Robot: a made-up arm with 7 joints.
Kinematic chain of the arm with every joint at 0, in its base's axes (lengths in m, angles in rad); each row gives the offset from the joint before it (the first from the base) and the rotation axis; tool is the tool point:
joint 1: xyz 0 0 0.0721 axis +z
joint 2: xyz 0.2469 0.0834 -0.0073 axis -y
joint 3: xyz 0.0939 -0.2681 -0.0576 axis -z
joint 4: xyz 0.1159 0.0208 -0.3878 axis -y
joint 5: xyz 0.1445 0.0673 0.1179 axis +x
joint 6: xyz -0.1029 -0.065 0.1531 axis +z
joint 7: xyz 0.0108 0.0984 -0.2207 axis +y
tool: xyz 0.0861 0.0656 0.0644
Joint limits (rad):
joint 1: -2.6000..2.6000
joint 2: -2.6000..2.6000
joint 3: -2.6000..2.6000
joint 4: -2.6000..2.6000
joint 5: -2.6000..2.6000
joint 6: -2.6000..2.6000
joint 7: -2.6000..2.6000
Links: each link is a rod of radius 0.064 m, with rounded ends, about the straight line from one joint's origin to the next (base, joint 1, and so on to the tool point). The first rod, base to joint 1, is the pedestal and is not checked.
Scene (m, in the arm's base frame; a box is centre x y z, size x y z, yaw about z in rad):
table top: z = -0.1
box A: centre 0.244 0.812 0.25 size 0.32 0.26 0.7 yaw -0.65
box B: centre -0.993 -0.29 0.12 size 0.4 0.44 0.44 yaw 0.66
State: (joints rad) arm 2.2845 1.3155 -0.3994 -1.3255 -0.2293 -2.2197 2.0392
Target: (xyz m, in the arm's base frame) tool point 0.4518 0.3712 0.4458
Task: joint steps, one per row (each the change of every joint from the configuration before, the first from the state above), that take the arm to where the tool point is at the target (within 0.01 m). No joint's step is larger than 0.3 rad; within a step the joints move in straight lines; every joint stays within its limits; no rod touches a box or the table.
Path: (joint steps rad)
1: -0.1351 0.1520 -0.1513 0.2825 0.1573 0.0666 0.0293
2: -0.1350 0.1521 -0.1514 0.2825 0.1573 0.0665 0.0293
3: -0.1351 0.1520 -0.1513 0.2825 0.1572 0.0666 0.0293
4: -0.1351 0.1520 -0.1513 0.2825 0.1573 0.0665 0.0293
5: -0.1491 0.1691 -0.2502 0.2723 0.1405 0.0952 0.1048
6: -0.1491 0.1691 -0.2501 0.2724 0.1404 0.0951 0.1048
7: -0.1491 0.1691 -0.2502 0.2723 0.1404 0.0951 0.1048
8: -0.1492 0.1691 -0.2501 0.2724 0.1405 0.0951 0.1047
9: 0.0857 0.0000 -0.1190 0.1485 0.1629 0.2413 0.0049
10: 0.0857 0.0000 -0.1189 0.1485 0.1630 0.2412 0.0049
11: 0.0857 0.0000 -0.1189 0.1486 0.1630 0.2413 0.0049
12: 0.0857 0.0000 -0.1190 0.1485 0.1630 0.2412 0.0049
13: 0.0857 0.0000 -0.1189 0.1485 0.1630 0.2413 0.0049

